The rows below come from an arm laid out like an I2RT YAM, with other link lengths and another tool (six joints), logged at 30 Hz.
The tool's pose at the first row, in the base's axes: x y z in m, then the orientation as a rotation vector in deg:
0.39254, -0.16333, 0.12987, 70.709, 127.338, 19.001
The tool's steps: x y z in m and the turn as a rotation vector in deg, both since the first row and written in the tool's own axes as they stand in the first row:
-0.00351, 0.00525, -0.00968, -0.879, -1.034, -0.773
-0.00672, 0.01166, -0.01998, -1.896, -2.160, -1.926
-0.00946, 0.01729, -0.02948, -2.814, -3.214, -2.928
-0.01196, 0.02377, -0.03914, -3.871, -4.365, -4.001
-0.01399, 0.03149, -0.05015, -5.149, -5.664, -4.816
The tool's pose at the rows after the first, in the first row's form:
0.39195, -0.16287, 0.14140, 69.267, 126.509, 18.931
0.39168, -0.16148, 0.15387, 67.319, 125.736, 18.794
0.39114, -0.16018, 0.16516, 65.611, 124.972, 18.659
0.39100, -0.15820, 0.17689, 63.752, 124.089, 18.574
0.39073, -0.15508, 0.19013, 62.070, 122.843, 18.715

